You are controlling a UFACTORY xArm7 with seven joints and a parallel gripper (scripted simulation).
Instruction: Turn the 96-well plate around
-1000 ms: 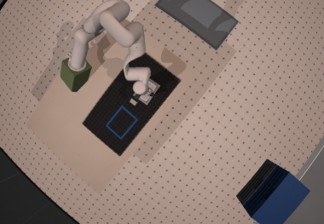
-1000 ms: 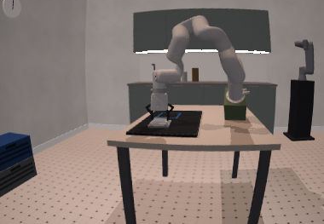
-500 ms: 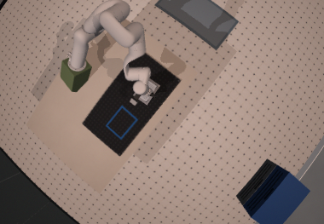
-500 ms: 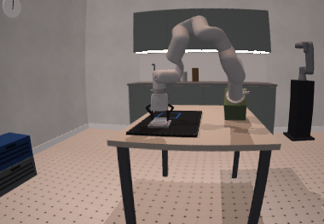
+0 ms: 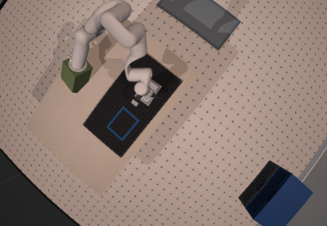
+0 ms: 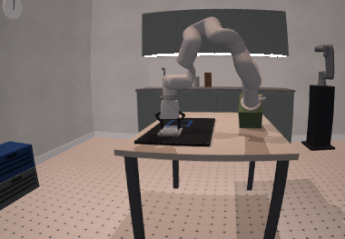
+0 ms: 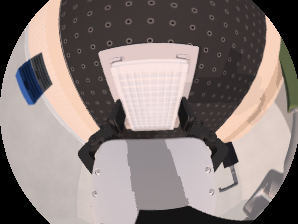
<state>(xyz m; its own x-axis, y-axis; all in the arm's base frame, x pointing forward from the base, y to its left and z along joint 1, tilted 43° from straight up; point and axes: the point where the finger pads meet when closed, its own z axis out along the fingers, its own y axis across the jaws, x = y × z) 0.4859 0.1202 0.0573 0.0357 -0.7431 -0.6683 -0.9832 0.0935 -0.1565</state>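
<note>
The white 96-well plate is 1 cm below my hand. From my hand the other things lie so: grey plate nest N1: 3 cm below.
</note>
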